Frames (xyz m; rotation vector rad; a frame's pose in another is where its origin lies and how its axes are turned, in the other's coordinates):
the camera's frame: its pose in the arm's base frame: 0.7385 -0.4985 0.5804 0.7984 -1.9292 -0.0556
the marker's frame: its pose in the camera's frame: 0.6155 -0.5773 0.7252 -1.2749 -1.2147 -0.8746
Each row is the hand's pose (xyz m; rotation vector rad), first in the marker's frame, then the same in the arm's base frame.
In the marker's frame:
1: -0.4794 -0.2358 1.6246 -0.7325 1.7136 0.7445
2: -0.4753 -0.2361 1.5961 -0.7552 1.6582 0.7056
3: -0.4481 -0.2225 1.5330 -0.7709 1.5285 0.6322
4: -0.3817 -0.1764 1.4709 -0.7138 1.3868 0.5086
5: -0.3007 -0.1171 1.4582 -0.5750 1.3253 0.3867
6: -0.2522 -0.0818 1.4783 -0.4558 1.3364 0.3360
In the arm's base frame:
1: 0.1673 0.1643 0.8640 1.0804 -0.2025 -0.9903
2: 0.1737 0.1378 0.8546 1.0833 -0.2049 -1.0598
3: 0.1690 0.0691 0.8420 1.0803 -0.2420 -1.2071
4: 0.1225 -0.0214 0.8490 1.1211 -0.3515 -1.3705
5: 0.0429 -0.0767 0.8781 1.2158 -0.5133 -1.4366
6: -0.0146 -0.0850 0.9032 1.2853 -0.6280 -1.4052

